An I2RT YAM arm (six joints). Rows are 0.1 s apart.
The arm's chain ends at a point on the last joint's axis. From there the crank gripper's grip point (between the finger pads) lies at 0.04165 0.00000 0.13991 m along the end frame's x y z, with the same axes.
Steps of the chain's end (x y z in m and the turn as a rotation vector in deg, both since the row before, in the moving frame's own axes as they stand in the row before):
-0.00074, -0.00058, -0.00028, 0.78, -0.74, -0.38
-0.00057, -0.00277, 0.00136, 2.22, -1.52, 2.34
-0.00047, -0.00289, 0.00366, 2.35, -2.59, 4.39
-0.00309, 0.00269, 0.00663, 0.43, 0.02, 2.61
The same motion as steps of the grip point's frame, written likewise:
-0.00256, -0.00276, 0.00023, 0.78, -0.74, -0.38
-0.00422, -0.00658, 0.00234, 2.22, -1.52, 2.34
-0.00673, -0.00571, 0.00534, 2.35, -2.59, 4.39
-0.00306, 0.00354, 0.00662, 0.43, 0.02, 2.61

